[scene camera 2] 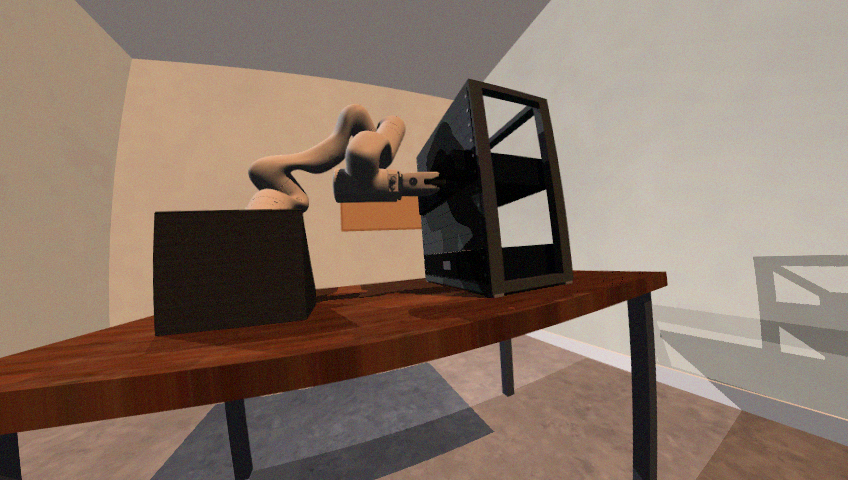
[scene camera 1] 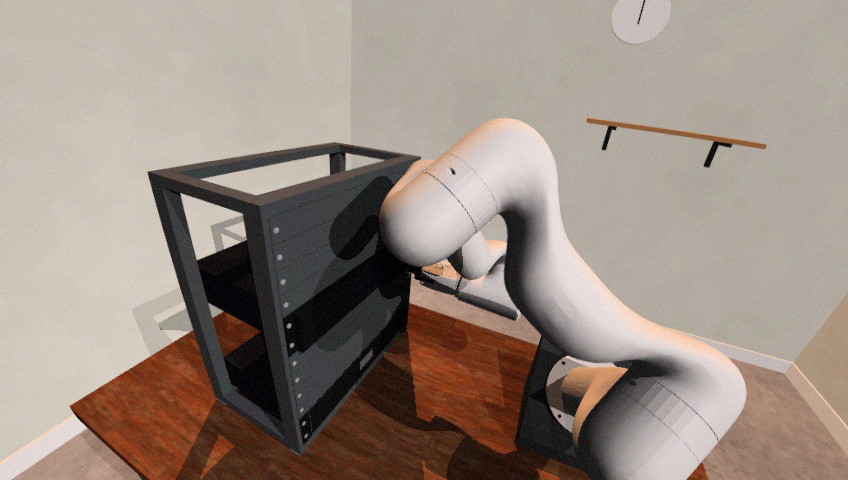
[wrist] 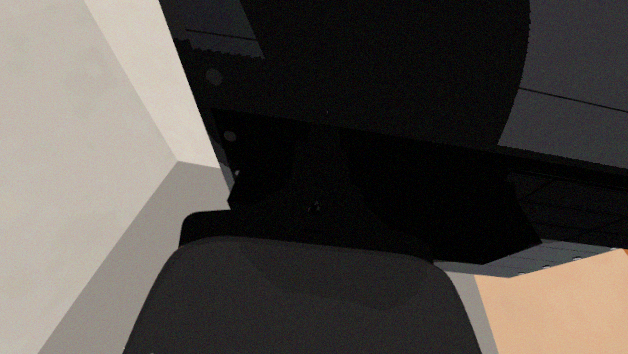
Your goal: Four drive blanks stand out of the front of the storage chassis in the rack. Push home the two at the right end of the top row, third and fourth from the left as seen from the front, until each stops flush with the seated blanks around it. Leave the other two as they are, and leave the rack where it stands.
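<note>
The black storage chassis (scene camera 1: pixel 229 292) (scene camera 2: pixel 516 177) sits at mid height in the dark rack (scene camera 1: pixel 274 333) (scene camera 2: pixel 486 190). Its front lies in deep shadow in all three views, so I cannot tell the single drive blanks apart or see how far any stands out. My gripper (scene camera 2: pixel 439 181) is shut and empty. In the scene camera 2 view it is level, with its tips at the chassis front; I cannot tell if they touch a blank. In the scene camera 1 view the arm hides much of the chassis's right end. In the wrist view the fingertips are lost in the dark.
Grey panels (scene camera 1: pixel 309 217) cover the rack front above the chassis, with more panels below it. The rack stands on the wooden table (scene camera 1: pixel 470 380) (scene camera 2: pixel 368 315). The arm's dark pedestal (scene camera 2: pixel 229 270) stands in front of the rack. The arm (scene camera 1: pixel 523 237) arches close to the rack's upper front.
</note>
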